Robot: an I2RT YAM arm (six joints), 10 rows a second.
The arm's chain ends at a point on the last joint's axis. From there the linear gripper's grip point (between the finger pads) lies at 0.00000 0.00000 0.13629 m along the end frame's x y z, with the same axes.
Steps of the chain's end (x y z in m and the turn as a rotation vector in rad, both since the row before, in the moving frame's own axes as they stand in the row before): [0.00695, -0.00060, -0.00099, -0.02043, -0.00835, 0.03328]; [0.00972, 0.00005, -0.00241, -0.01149, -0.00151, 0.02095]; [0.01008, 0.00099, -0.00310, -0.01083, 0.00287, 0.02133]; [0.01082, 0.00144, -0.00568, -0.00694, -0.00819, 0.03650]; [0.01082, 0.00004, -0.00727, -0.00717, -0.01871, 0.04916]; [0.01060, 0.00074, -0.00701, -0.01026, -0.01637, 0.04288]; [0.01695, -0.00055, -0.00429, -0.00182, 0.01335, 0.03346]
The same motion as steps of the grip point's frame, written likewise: [0.00577, 0.00216, -0.00102, -0.02043, -0.00835, 0.03328]; [0.00950, 0.00161, -0.00242, -0.01149, -0.00151, 0.02095]; [0.01046, 0.00247, -0.00311, -0.01083, 0.00287, 0.02133]; [0.00969, 0.00237, -0.00569, -0.00694, -0.00819, 0.03650]; [0.00825, 0.00095, -0.00730, -0.00717, -0.01871, 0.04916]; [0.00834, 0.00209, -0.00704, -0.01026, -0.01637, 0.04288]; [0.01876, -0.00027, -0.00430, -0.00182, 0.01335, 0.03346]
